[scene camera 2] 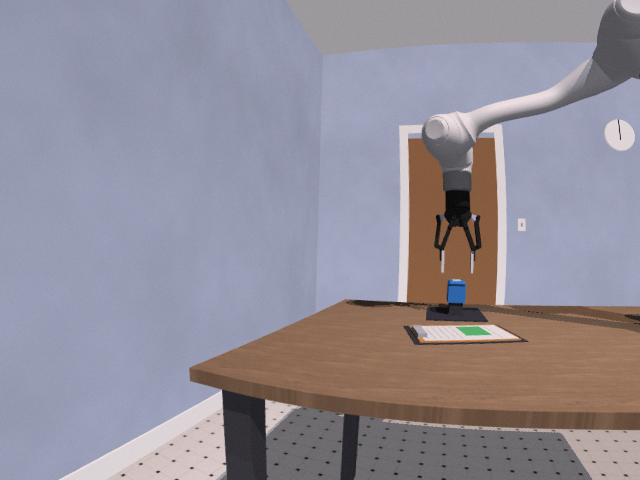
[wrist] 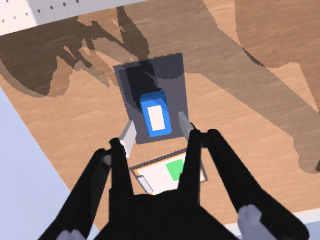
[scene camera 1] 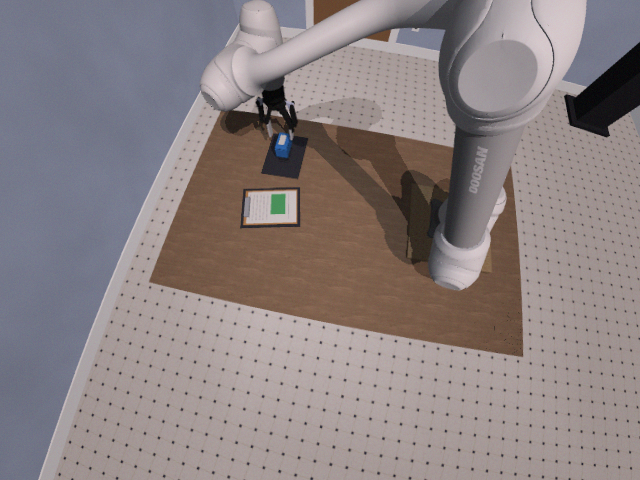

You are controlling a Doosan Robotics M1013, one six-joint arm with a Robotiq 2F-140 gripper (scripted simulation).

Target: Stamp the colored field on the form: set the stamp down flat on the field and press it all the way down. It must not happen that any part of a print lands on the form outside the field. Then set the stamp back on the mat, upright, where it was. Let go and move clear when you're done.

Path:
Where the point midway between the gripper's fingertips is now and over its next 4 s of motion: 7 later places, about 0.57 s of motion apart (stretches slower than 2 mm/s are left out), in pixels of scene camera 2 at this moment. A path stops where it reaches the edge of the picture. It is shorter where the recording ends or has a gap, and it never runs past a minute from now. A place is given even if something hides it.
My gripper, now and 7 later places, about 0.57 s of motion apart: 456, 272; 455, 295; 455, 302; 456, 288; 462, 292; 475, 299; 475, 299; 474, 305

